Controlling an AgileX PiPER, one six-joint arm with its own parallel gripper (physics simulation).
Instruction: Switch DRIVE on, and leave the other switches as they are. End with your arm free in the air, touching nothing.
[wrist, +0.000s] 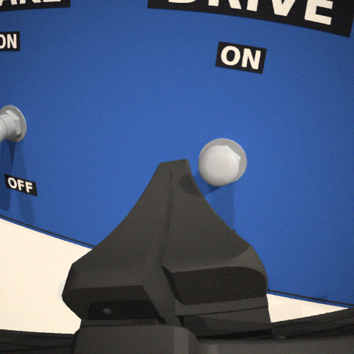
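The DRIVE switch's lever (219, 165) is light grey. In the wrist view it shows nearly end-on, its round tip covering its shaft and much of its collar. It is below the ON label (241, 57); whether it is fully at ON cannot be told from this angle. Its OFF label does not show. My gripper (176, 177) is shut and empty, its dark fingertips together just left of the lever's round tip. They look very close to it; whether they touch cannot be told.
A neighbouring switch (11, 123) is cut off at the left edge, between its ON label (9, 41) and OFF label (21, 185). The blue panel (115, 100) fills the background, its lower edge above a cream surface (35, 270).
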